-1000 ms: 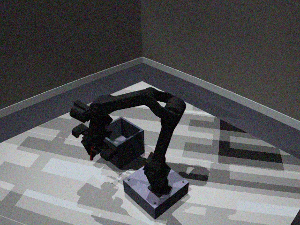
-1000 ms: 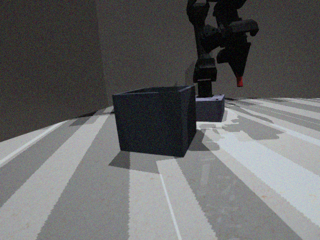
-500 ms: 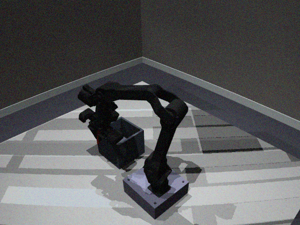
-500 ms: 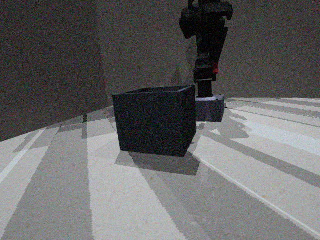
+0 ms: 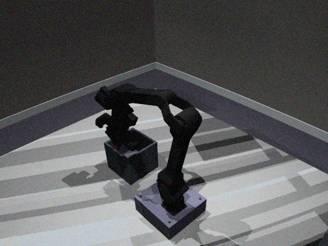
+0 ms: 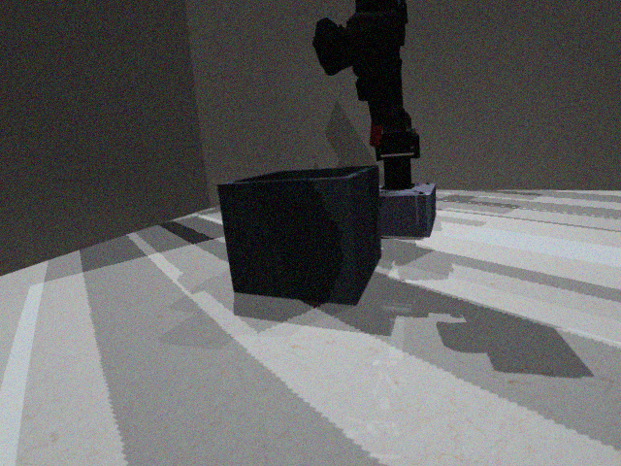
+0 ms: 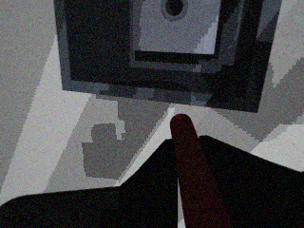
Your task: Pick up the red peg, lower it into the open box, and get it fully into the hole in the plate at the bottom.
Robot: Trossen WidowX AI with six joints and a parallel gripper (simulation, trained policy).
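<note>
The plate lies 140 mm below my gripper tip, 90 mm to the right of it and 40 mm ahead of it. The rest, counted from my gripper tip: red peg (20 mm above).
</note>
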